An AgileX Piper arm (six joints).
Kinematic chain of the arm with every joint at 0, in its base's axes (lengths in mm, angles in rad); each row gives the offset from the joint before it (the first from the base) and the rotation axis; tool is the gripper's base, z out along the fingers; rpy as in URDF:
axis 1: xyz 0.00 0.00 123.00 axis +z
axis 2: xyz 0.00 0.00 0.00 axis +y
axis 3: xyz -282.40 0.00 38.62 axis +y
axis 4: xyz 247.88 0.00 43.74 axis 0.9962 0 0.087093
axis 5: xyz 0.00 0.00 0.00 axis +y
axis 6: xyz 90.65 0.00 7.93 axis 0.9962 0 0.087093
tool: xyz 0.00 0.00 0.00 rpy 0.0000 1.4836 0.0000
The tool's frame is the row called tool.
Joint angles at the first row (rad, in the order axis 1, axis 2, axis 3, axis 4, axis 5, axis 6):
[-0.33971 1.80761 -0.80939 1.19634 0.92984 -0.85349]
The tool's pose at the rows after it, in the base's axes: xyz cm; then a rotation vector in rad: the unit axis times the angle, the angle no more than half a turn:
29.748 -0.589 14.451 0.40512 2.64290 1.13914
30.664 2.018 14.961 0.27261 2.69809 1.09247
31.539 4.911 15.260 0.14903 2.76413 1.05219
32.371 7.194 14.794 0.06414 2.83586 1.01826
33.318 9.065 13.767 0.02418 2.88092 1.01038
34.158 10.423 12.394 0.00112 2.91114 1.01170
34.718 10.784 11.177 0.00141 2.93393 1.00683
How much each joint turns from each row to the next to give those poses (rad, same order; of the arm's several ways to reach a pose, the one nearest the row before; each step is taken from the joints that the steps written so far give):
[0.09541 0.00002 -0.00943 -0.01544 -0.02384 0.02454]
[0.10350 0.00114 -0.04656 -0.05282 -0.03281 0.05236]
[0.10736 0.01795 -0.06076 -0.07401 -0.01951 0.08369]
[0.08017 0.04524 -0.06296 -0.07400 -0.00441 0.08103]
[0.05746 0.06265 -0.05727 -0.02464 -0.00560 0.04450]
[0.03710 0.06596 -0.04640 -0.00105 -0.00761 0.01283]
[0.00883 0.04847 -0.02705 -0.00310 -0.00532 0.00260]

